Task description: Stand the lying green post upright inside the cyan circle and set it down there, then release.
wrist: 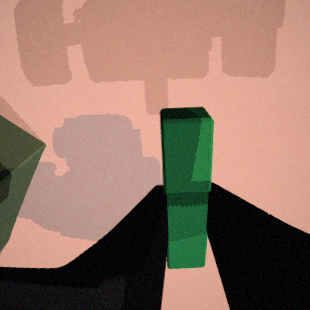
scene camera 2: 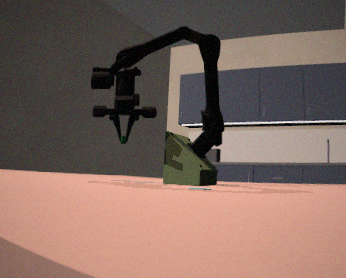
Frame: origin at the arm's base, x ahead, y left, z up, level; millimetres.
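Seen in the pictures: gripper, fingertip midpoint: (wrist: 184, 193) (scene camera 2: 123, 141); arm's base at its link origin: (scene camera 2: 196, 151).
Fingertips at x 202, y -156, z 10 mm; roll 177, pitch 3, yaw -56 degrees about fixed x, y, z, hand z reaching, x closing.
Observation:
Offsets run from my fingertips to a thing's top centre. "*": to the spot under its first point. Level surfaces: height alone.
The green post {dx +1, dy +1, dz +13 mm} (scene camera 2: 123, 139) (wrist: 186, 160) is held between the fingertips of my gripper (scene camera 2: 123, 140) (wrist: 184, 193). The gripper points down and is shut on the post, well above the table. The post lies level across the fingers, seen end-on in the scene view and lengthwise in the wrist view. The cyan circle {* dx +69, dy +264, dz -120 mm} (scene camera 2: 200, 189) shows as a thin flat sliver on the table in front of the arm's base, to the right of and below the gripper. It does not show in the wrist view.
The olive-green base block (scene camera 2: 187, 167) (wrist: 20, 160) of the arm stands on the pink table {dz -119 mm} (scene camera 2: 150, 225) (wrist: 280, 125), right of the gripper in the scene view and at the left edge in the wrist view. Shadows lie on the table. Blue cabinets (scene camera 2: 280, 95) are in the background.

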